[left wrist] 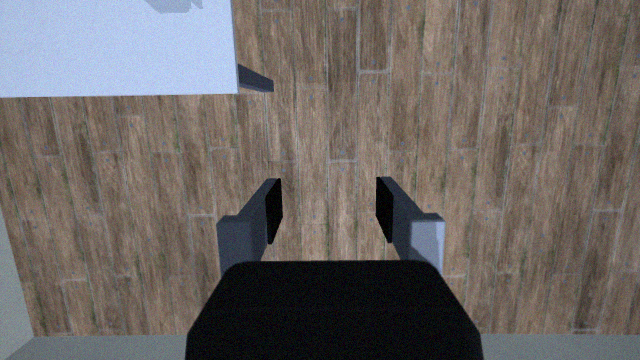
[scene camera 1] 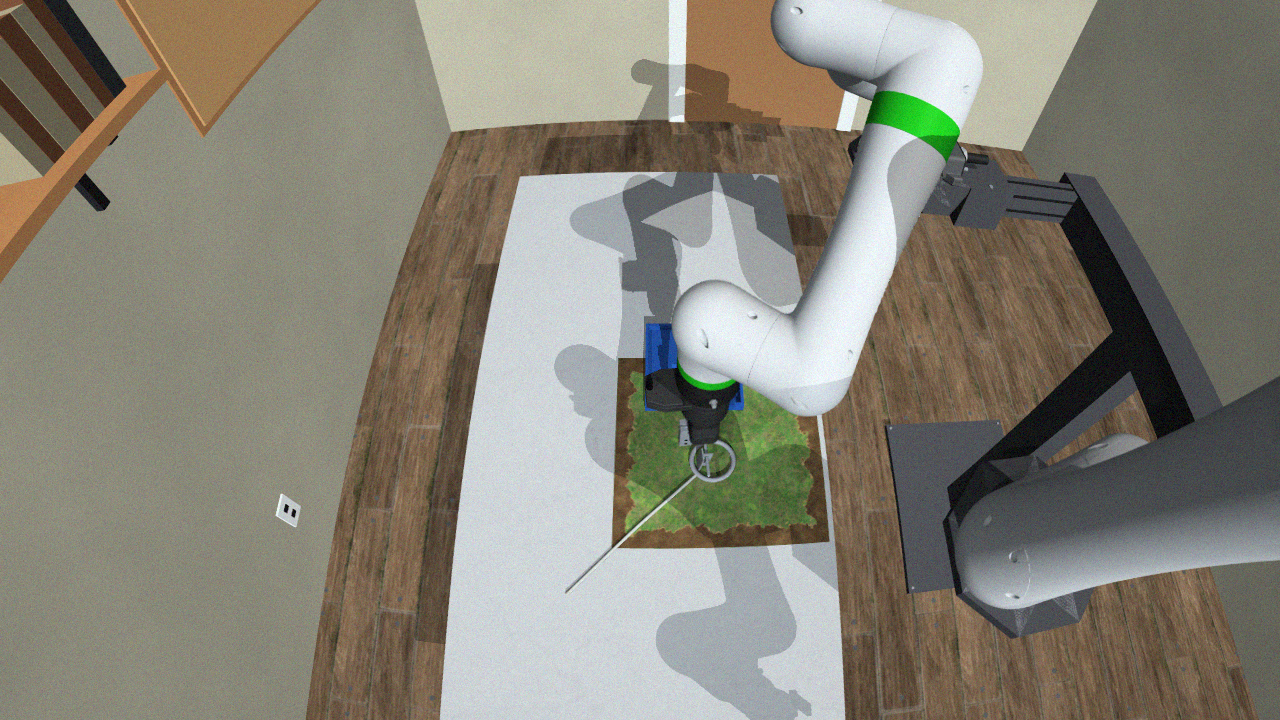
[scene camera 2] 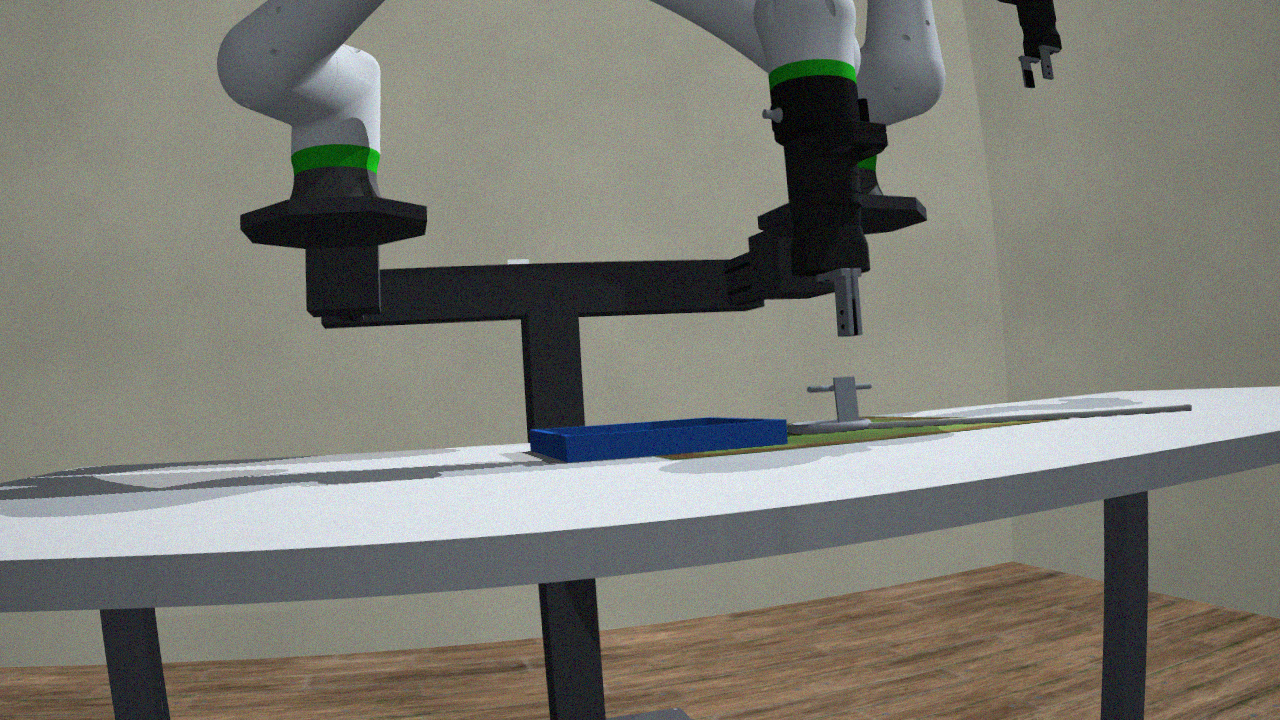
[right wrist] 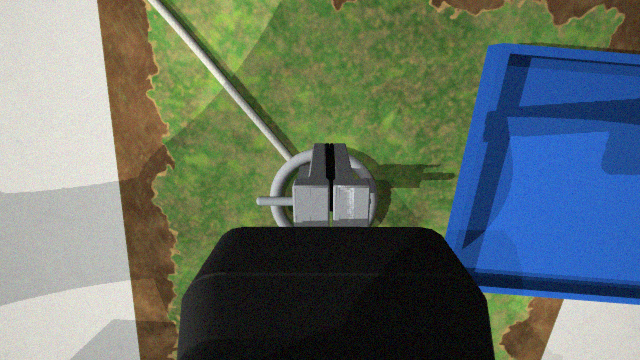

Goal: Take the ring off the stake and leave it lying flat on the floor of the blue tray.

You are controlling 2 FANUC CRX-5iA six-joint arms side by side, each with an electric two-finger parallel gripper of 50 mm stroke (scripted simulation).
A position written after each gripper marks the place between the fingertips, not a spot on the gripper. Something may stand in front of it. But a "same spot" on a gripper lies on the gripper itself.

Labels:
left gripper: left wrist; scene camera 2; not seen in scene camera 1 (out of frame); not seen in the right wrist view (out of frame)
right gripper: scene camera 1 685, 441; scene camera 2; right wrist; not seen in the left wrist view (out of frame)
blue tray: scene camera 1 661, 351; scene camera 2 600, 442; right wrist 546, 209; not seen in the left wrist view (out of frame)
same spot on left gripper: [scene camera 2: 1026, 61] = [left wrist: 403, 237]
same spot on right gripper: [scene camera 2: 848, 310] = [right wrist: 347, 154]

